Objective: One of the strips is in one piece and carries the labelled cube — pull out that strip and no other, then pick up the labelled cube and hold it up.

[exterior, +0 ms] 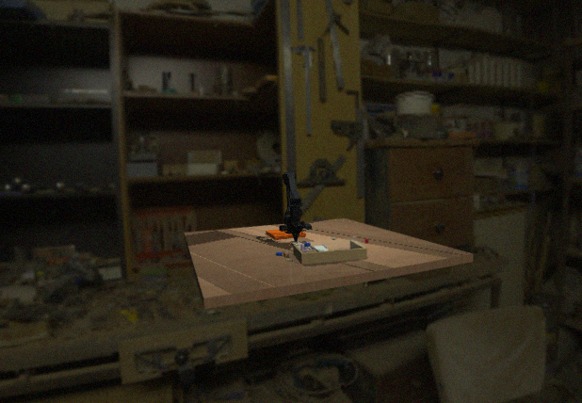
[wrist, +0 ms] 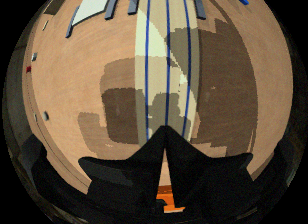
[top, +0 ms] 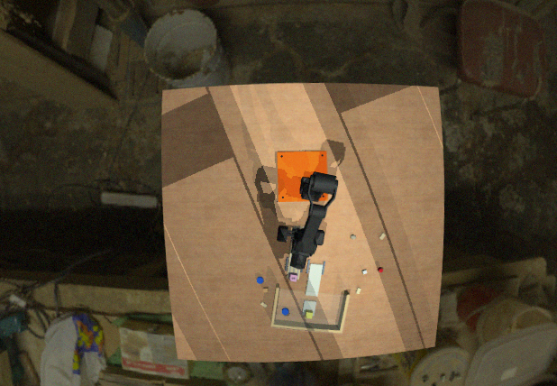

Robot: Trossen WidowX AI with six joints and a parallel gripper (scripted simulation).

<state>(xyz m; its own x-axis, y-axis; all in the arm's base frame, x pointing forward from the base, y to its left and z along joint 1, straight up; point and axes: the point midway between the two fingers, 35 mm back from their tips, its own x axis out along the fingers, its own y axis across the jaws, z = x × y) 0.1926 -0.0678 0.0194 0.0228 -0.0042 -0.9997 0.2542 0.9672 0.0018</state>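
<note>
My gripper tip is 190 mm short of the pink labelled cube, 50 mm to the left of it and 10 mm below it. Also, from my gripper tip: red ball 230 mm ahead, 340 mm to the left; grey strip 230 mm ahead, 40 mm to the left.
</note>
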